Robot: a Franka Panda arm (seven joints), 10 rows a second.
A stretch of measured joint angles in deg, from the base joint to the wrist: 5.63 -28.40 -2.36 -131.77 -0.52 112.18 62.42; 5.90 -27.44 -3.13 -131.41 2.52 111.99 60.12; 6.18 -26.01 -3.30 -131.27 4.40 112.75 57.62; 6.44 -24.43 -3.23 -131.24 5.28 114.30 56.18; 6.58 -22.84 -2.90 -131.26 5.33 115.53 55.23; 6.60 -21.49 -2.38 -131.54 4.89 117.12 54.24; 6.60 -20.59 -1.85 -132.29 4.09 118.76 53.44; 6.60 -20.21 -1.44 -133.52 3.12 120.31 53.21; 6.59 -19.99 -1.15 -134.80 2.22 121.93 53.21; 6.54 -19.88 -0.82 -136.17 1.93 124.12 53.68; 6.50 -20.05 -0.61 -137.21 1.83 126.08 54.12; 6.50 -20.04 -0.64 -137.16 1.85 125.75 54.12
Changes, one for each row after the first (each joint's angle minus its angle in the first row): 0.27 0.96 -0.77 0.36 3.04 -0.19 -2.30; 0.55 2.39 -0.94 0.50 4.92 0.57 -4.80; 0.81 3.97 -0.87 0.53 5.80 2.12 -6.24; 0.95 5.56 -0.54 0.51 5.85 3.35 -7.19; 0.97 6.91 -0.02 0.23 5.41 4.94 -8.18; 0.97 7.81 0.51 -0.52 4.61 6.58 -8.98; 0.97 8.19 0.92 -1.75 3.64 8.13 -9.21; 0.96 8.41 1.21 -3.03 2.74 9.75 -9.21; 0.91 8.52 1.54 -4.40 2.45 11.94 -8.74; 0.87 8.35 1.75 -5.44 2.35 13.90 -8.30; 0.87 8.36 1.72 -5.39 2.37 13.57 -8.30
